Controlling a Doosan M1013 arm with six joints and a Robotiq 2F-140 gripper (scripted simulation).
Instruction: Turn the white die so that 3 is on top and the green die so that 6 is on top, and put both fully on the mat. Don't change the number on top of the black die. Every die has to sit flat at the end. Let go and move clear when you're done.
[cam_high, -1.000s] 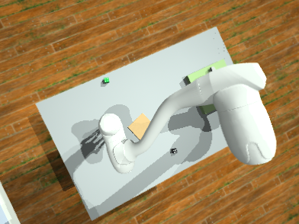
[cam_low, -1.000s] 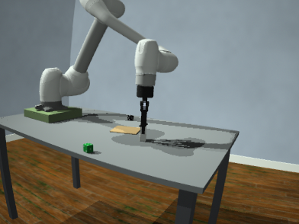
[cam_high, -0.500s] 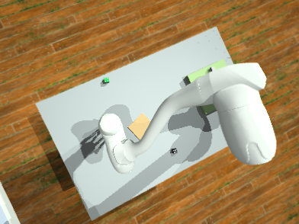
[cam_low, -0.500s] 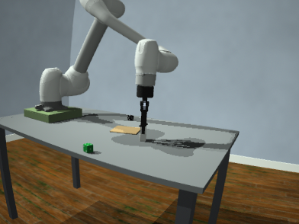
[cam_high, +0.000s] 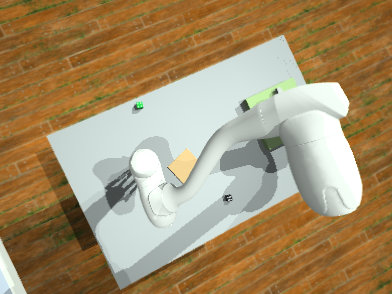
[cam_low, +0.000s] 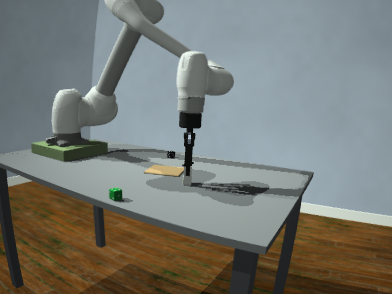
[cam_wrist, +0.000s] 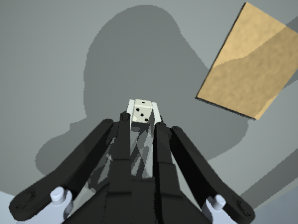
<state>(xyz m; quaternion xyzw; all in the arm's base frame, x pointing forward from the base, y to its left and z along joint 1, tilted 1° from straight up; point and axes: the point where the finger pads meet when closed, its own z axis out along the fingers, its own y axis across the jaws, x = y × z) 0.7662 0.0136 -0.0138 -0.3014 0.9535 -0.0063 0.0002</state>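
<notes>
My hand is 17 cm past the tan mat, 9 cm to the right of it and 3 cm above it. From my hand the other things lie so: green die (5 cm behind, 29 cm to the right, 2 cm below); white die (2 cm below); black die (33 cm behind, 32 cm to the left, 2 cm below).
</notes>
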